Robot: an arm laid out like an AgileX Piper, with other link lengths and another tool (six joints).
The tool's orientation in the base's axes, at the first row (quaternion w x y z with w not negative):
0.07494 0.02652 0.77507 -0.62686
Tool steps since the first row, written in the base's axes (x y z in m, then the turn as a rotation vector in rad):
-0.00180 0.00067 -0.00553 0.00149 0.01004 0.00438
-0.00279 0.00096 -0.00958 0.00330 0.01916 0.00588
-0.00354 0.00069 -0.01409 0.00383 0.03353 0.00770
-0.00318 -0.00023 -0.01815 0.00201 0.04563 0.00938
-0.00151 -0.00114 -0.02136 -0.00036 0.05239 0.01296
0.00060 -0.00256 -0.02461 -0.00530 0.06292 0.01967
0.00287 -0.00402 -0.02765 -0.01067 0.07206 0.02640
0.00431 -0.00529 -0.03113 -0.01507 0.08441 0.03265
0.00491 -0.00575 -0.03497 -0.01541 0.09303 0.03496
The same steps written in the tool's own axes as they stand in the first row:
0.00257 0.00525 0.00032 -0.00266 -0.00190 -0.01056
0.00414 0.00910 0.00078 -0.00515 -0.00117 -0.01961
0.00556 0.01330 0.00189 -0.00670 0.00020 -0.03396
0.00586 0.01709 0.00364 -0.00580 0.00090 -0.04626
0.00474 0.02022 0.00532 -0.00435 -0.00145 -0.05378
0.00322 0.02335 0.00754 -0.00103 -0.00637 -0.06582
0.00151 0.02629 0.00977 0.00278 -0.01166 -0.07655
0.00068 0.02958 0.01183 0.00554 -0.01568 -0.09023
0.00068 0.03328 0.01311 0.00508 -0.01613 -0.09914

